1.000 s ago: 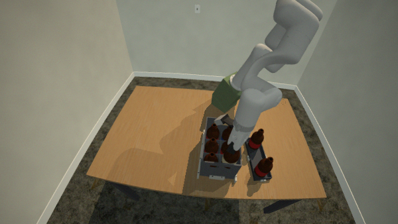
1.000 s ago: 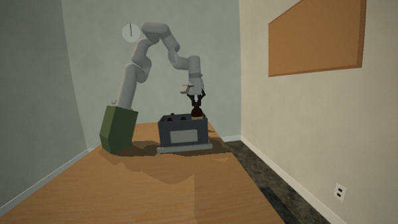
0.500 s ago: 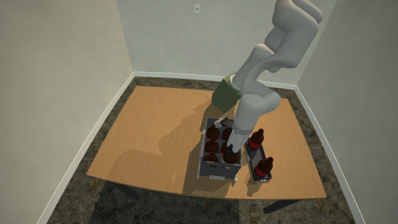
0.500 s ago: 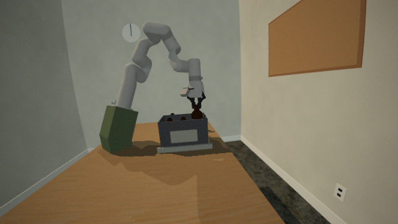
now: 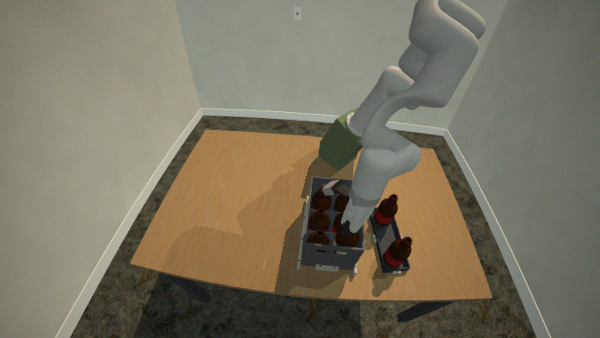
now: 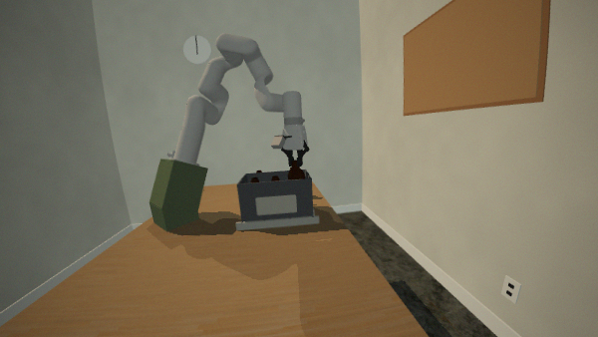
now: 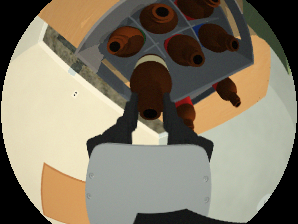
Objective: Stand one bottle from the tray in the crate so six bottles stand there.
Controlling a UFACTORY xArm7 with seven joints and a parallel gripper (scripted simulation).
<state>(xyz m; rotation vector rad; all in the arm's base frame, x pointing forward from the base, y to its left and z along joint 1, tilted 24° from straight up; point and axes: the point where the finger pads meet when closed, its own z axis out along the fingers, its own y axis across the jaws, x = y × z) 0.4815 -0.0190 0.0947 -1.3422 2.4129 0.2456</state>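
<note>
Right now my hand is 7 cm above the bottle. Also, from my hand: grey crate (8 cm behind, 5 cm to the right, 14 cm below); then narrow tray (11 cm behind, 18 cm to the left, 21 cm below).
</note>
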